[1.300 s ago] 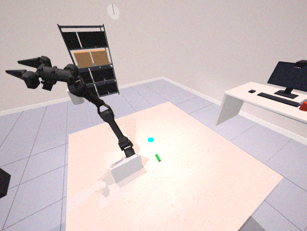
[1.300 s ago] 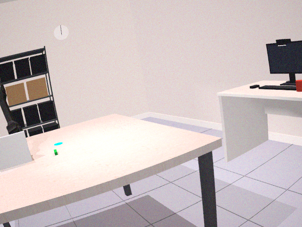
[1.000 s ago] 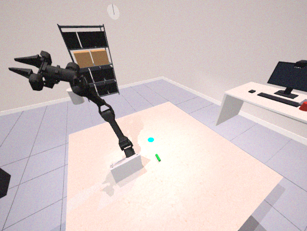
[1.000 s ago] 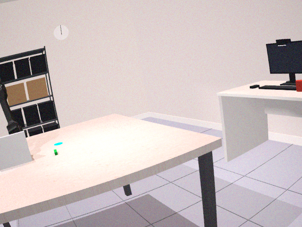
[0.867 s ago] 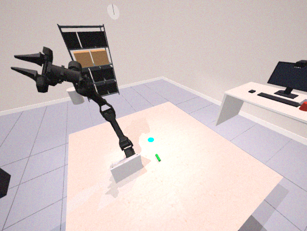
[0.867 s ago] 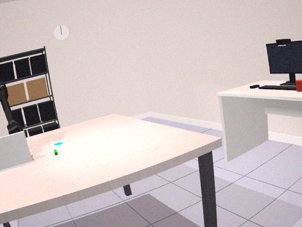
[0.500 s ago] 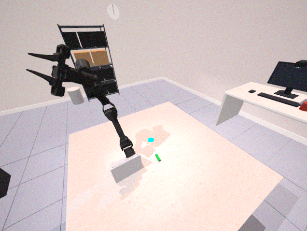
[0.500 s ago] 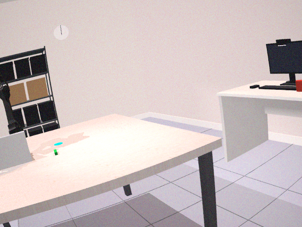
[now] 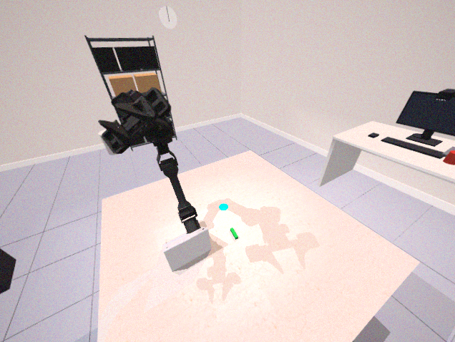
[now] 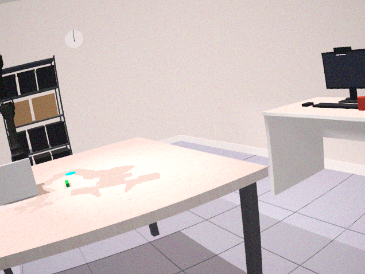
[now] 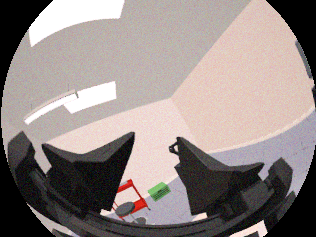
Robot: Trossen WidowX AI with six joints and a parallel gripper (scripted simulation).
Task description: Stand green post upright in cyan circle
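The green post is 74 cm below my gripper tip, 34 cm ahead of it and 3 cm to the left of it. The rest, counted from my gripper tip: cyan circle 75 cm below, 42 cm ahead, 23 cm to the left.
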